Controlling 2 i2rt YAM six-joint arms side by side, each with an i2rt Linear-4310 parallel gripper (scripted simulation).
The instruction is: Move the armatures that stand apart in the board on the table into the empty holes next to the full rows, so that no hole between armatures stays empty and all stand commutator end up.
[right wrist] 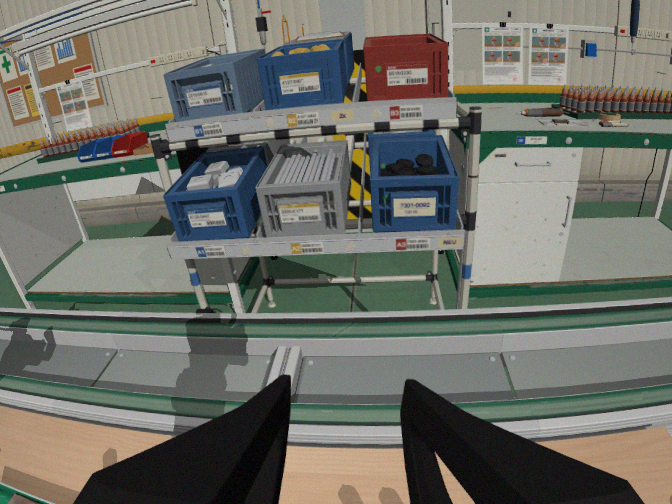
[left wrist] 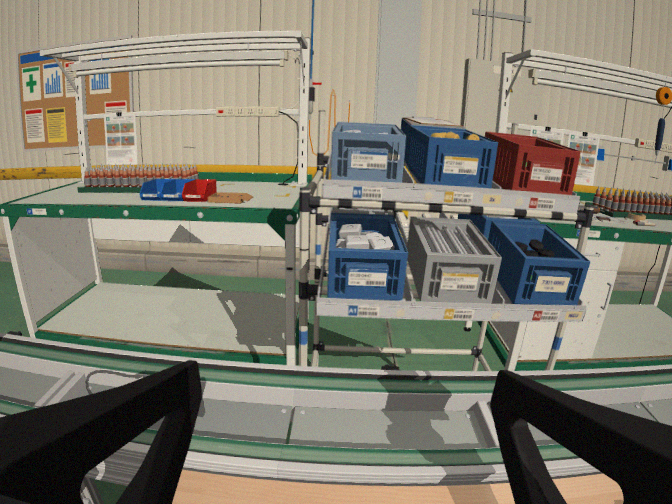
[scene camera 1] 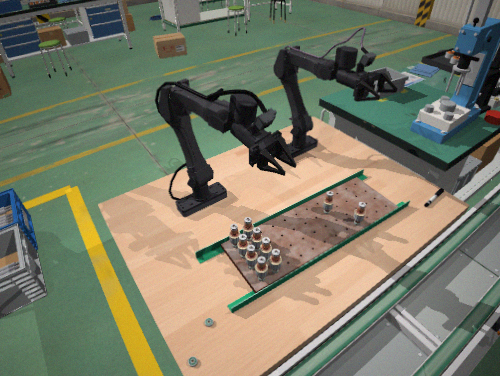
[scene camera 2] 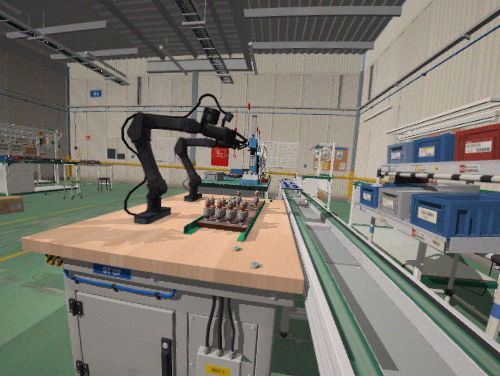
Labels:
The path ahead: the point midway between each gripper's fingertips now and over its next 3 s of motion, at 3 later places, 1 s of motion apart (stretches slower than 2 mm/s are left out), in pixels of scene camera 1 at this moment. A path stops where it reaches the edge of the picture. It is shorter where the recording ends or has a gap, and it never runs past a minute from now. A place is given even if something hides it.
My left gripper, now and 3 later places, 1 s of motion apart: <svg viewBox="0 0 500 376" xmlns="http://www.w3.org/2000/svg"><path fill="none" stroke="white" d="M388 94L386 145L360 192L362 193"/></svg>
My right gripper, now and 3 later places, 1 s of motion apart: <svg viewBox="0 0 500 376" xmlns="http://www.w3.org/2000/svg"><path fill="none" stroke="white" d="M290 170L326 184L327 183L326 183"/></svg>

